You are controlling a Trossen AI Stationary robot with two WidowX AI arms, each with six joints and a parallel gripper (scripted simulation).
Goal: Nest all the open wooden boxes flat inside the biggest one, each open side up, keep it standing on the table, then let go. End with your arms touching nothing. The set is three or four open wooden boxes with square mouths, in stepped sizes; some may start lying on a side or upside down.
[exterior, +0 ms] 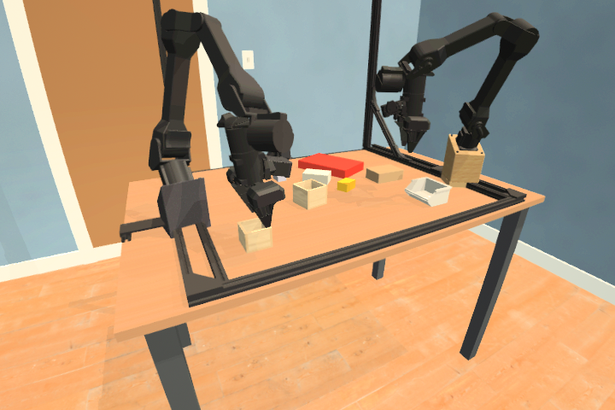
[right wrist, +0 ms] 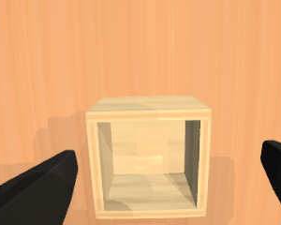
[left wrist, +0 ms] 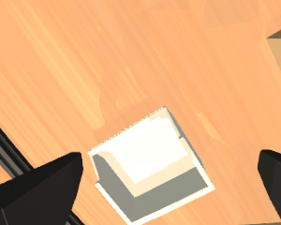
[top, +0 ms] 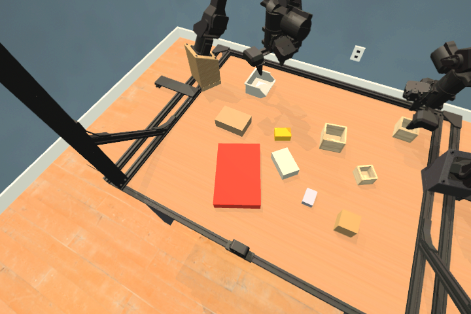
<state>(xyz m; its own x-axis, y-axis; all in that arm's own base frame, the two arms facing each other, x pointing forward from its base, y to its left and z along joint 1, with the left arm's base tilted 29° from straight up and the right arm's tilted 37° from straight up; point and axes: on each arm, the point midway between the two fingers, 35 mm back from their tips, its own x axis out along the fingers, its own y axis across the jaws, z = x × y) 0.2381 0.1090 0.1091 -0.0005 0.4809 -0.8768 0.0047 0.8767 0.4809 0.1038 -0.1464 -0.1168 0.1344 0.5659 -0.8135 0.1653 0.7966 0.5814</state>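
Observation:
My right gripper is now 1 cm past the middle-sized wooden box, 1 cm to the left of it and 8 cm above it. Also, from my right hand: yellow block 24 cm behind, 34 cm to the left, 8 cm below; smallest wooden box 25 cm behind, 5 cm to the left, 8 cm below; biggest wooden box 17 cm behind, 19 cm to the left, 8 cm below.

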